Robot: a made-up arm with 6 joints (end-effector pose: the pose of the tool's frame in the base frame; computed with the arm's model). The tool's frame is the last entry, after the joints.
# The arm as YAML. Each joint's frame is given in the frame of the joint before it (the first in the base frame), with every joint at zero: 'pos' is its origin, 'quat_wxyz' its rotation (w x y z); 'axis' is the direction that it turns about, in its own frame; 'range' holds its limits. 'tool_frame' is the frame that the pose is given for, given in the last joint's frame.
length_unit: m
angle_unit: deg
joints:
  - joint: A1
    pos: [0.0, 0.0, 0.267]
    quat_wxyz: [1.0, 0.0, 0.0, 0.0]
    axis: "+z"
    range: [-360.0, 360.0]
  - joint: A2
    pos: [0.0, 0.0, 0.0]
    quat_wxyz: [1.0, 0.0, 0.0, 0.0]
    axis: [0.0, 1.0, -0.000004]
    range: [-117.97, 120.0]
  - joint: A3
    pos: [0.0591, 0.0, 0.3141]
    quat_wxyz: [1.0, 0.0, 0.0, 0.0]
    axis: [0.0, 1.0, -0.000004]
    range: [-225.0, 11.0]
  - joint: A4
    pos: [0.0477, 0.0, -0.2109]
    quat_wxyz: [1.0, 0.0, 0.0, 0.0]
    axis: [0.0, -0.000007, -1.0]
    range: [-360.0, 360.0]
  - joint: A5
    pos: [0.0, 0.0, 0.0]
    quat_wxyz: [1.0, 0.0, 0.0, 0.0]
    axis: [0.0, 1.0, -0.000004]
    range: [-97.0, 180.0]
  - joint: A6
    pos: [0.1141, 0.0, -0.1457]
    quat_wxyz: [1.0, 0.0, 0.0, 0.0]
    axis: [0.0, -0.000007, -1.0]
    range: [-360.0, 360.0]
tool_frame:
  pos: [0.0, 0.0, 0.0]
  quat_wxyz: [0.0, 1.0, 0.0, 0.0]
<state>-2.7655 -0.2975 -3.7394 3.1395 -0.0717 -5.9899</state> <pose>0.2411 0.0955 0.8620 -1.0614 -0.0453 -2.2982</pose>
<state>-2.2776 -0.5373 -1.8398 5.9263 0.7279 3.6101</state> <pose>-0.0923 -0.1018 0.8780 1.7310 0.3556 -1.7928</pose>
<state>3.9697 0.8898 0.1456 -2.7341 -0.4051 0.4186</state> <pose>0.0665 -0.0226 0.3530 -1.8976 0.0966 -1.2183</pose>
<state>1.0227 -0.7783 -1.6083 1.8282 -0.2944 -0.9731</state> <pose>0.1418 -0.0488 0.7695 -0.9110 0.2182 -1.2858</pose>
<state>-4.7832 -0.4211 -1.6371 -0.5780 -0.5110 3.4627</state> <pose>-0.0870 0.0919 0.8785 -0.7068 0.2466 1.3348</pose>
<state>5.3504 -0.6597 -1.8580 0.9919 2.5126 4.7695</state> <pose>0.1126 0.0983 0.6524 -2.1736 -1.8441 -0.7809</pose>
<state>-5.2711 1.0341 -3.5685 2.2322 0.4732 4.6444</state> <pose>0.2900 0.4116 0.7141 -0.2487 -0.4492 -1.3939</pose>
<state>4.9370 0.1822 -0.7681 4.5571 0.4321 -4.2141</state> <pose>0.1224 -0.3469 0.2621 1.4889 -1.9175 0.4650</pose>
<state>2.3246 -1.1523 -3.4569 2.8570 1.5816 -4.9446</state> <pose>0.3834 -0.4687 0.2942 1.3429 -2.5493 0.2351</pose>
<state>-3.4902 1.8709 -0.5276 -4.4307 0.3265 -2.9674</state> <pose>0.1010 0.0260 0.0009 -0.5421 2.0184 -1.2377</pose>
